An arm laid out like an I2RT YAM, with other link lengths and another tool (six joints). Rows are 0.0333 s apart.
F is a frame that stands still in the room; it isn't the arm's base.
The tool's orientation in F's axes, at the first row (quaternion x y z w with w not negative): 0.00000 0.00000 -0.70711 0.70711
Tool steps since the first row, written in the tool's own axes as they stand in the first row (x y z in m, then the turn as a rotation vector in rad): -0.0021 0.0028 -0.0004 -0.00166 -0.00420 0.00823; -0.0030 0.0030 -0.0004 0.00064 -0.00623 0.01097; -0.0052 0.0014 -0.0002 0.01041 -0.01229 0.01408; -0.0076 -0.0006 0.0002 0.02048 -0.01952 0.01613; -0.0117 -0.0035 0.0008 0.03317 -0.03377 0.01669; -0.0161 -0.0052 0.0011 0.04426 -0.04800 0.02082; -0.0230 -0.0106 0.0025 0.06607 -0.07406 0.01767; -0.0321 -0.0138 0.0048 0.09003 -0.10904 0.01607; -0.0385 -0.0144 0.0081 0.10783 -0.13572 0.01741; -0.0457 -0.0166 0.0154 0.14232 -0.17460 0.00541; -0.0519 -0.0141 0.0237 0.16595 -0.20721 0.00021; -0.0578 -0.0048 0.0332 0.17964 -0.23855 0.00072; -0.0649 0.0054 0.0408 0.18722 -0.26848 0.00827
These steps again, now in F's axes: 0.0028 0.0021 -0.0004 -0.00420 0.00166 0.00823; 0.0030 0.0030 -0.0004 -0.00623 -0.00064 0.01097; 0.0014 0.0052 -0.0002 -0.01229 -0.01041 0.01408; -0.0006 0.0076 0.0002 -0.01952 -0.02048 0.01613; -0.0035 0.0117 0.0008 -0.03377 -0.03317 0.01669; -0.0052 0.0161 0.0011 -0.04800 -0.04426 0.02082; -0.0106 0.0230 0.0025 -0.07406 -0.06607 0.01767; -0.0138 0.0321 0.0048 -0.10904 -0.09003 0.01607; -0.0144 0.0385 0.0081 -0.13572 -0.10783 0.01741; -0.0166 0.0457 0.0154 -0.17460 -0.14232 0.00541; -0.0141 0.0519 0.0237 -0.20721 -0.16595 0.00021; -0.0048 0.0578 0.0332 -0.23855 -0.17964 0.00072; 0.0054 0.0649 0.0408 -0.26848 -0.18722 0.00827
